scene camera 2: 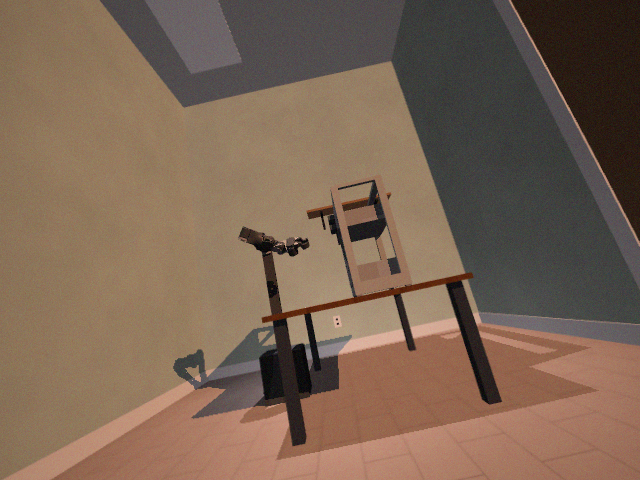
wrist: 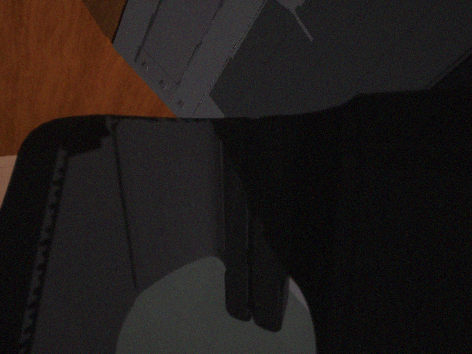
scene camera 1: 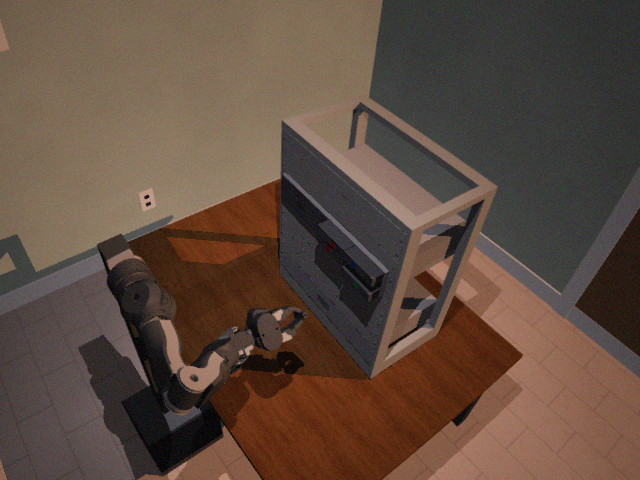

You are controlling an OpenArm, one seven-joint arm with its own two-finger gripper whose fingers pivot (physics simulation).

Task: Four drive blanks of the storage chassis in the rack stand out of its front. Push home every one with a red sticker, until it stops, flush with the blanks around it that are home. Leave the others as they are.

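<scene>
The storage chassis [scene camera 1: 305,209] is a dark horizontal band across the rack's grey front. Two red stickers [scene camera 1: 331,245] show close together near its middle. A blue sticker [scene camera 1: 353,264] and, lower, a green sticker [scene camera 1: 355,284] show toward the right end, where blanks stand out. How far the red-stickered blanks stand out is too small and dark to tell. My gripper [scene camera 1: 305,314] [scene camera 2: 307,242] [wrist: 265,217] is shut and empty, in front of the rack's face and lower than the stickers, apart from the rack. The stickers do not show in the wrist view.
The open-framed rack [scene camera 1: 449,206] [scene camera 2: 351,242] stands on the wooden table [scene camera 1: 310,413] [scene camera 2: 434,285]. Flat panels with screws cover its front above and below the chassis. In the wrist view, a lower front panel [wrist: 170,45] shows beside the table [wrist: 45,75]. Walls stand behind.
</scene>
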